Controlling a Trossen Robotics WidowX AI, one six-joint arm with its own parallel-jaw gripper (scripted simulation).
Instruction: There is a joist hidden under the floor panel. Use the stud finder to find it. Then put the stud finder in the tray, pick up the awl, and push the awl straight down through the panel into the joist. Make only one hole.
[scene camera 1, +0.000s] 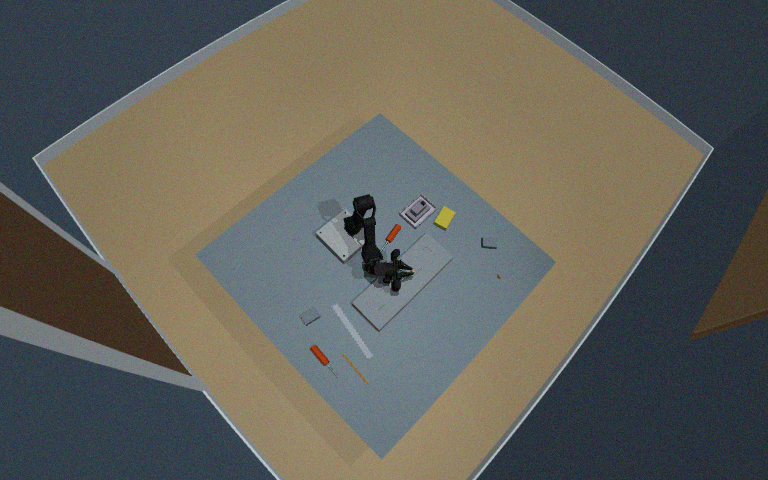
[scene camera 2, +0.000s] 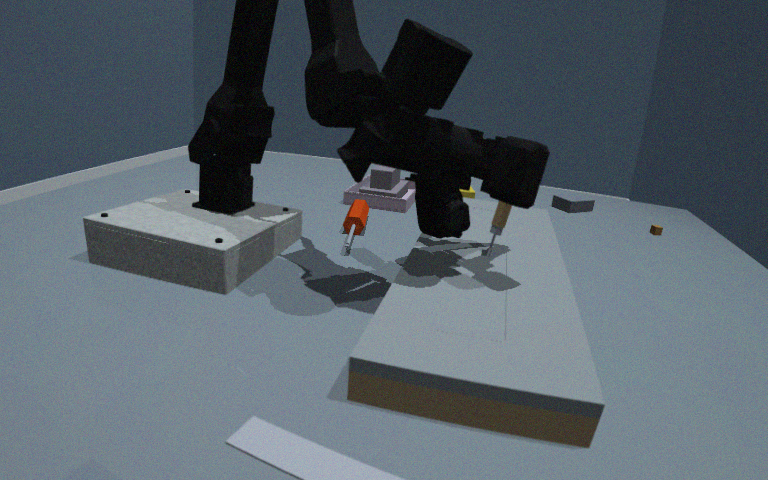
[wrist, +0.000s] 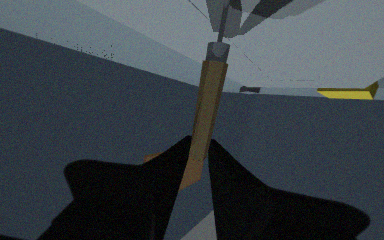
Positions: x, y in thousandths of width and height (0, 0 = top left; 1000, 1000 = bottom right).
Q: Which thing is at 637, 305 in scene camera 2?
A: My gripper.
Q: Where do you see an orange-handled screwdriver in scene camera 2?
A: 462, 466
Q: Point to my gripper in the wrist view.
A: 522, 590
